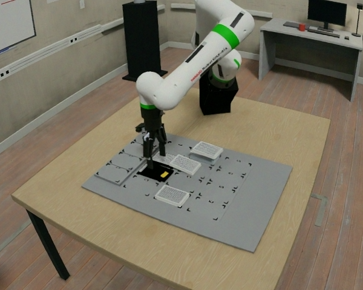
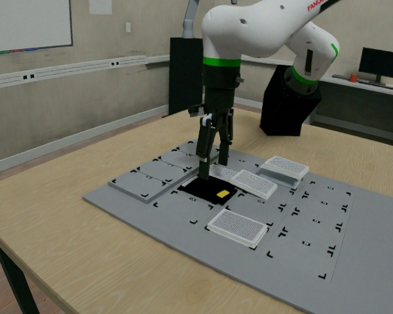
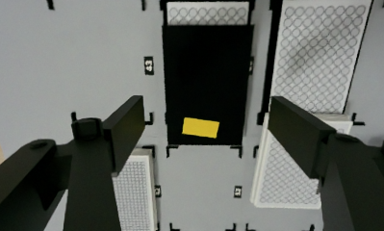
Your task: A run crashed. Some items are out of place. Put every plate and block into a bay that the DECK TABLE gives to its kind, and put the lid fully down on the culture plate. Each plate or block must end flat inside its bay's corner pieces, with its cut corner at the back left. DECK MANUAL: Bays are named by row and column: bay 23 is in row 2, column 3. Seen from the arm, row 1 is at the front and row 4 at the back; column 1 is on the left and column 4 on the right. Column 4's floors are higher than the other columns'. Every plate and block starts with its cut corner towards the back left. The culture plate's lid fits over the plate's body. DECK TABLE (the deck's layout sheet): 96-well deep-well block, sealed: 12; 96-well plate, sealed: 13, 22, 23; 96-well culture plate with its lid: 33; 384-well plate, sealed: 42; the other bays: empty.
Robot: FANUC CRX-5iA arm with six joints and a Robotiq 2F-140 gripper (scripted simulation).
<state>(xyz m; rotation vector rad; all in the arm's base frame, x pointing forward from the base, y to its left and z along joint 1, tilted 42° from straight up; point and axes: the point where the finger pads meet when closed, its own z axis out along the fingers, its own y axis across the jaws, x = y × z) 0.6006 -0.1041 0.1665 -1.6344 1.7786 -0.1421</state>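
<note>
The lid lies 8 cm below my hand. The rest, counted from my hand: 384-well plate: 10 cm ahead, 14 cm to the left, 9 cm below; bay label 43: 6 cm ahead, 2 cm to the right, 10 cm below; 96-well plate: 11 cm behind, 3 cm to the right, 9 cm below.
</note>
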